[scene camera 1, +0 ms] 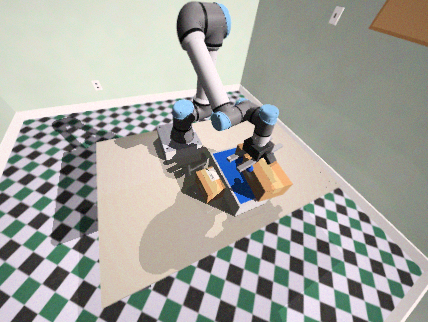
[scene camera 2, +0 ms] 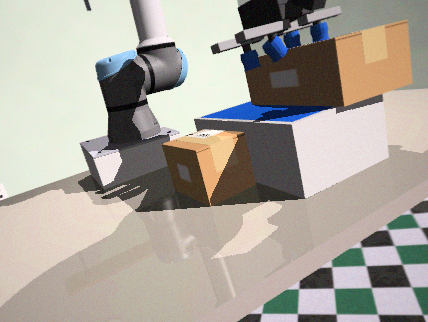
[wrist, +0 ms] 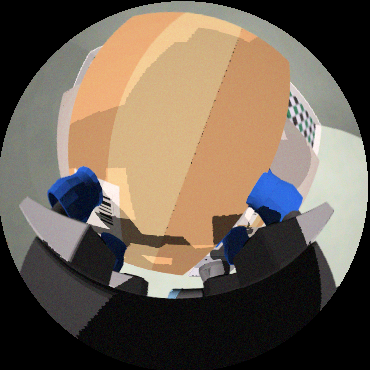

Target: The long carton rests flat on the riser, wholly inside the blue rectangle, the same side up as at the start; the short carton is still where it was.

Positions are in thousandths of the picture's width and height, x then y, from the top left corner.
long carton: scene camera 1 623,564; scene camera 2 796,222; wrist 482,318
